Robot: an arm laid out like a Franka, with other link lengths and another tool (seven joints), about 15 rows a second.
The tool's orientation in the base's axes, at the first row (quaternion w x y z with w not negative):
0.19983 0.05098 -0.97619 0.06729
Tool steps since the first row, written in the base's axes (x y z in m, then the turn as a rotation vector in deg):
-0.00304 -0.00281 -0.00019 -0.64 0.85 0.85
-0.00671 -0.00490 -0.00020 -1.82 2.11 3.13
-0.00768 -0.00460 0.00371 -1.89 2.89 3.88
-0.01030 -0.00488 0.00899 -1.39 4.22 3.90
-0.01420 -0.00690 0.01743 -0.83 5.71 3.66
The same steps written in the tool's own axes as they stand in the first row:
0.00291 -0.00236 0.00176 0.86 0.82 -0.66
0.00642 -0.00396 0.00350 2.75 1.96 -2.47
0.00883 -0.00398 0.00026 3.06 2.66 -3.25
0.01335 -0.00451 -0.00350 2.51 3.90 -3.66
0.02041 -0.00694 -0.00939 1.80 5.33 -3.88

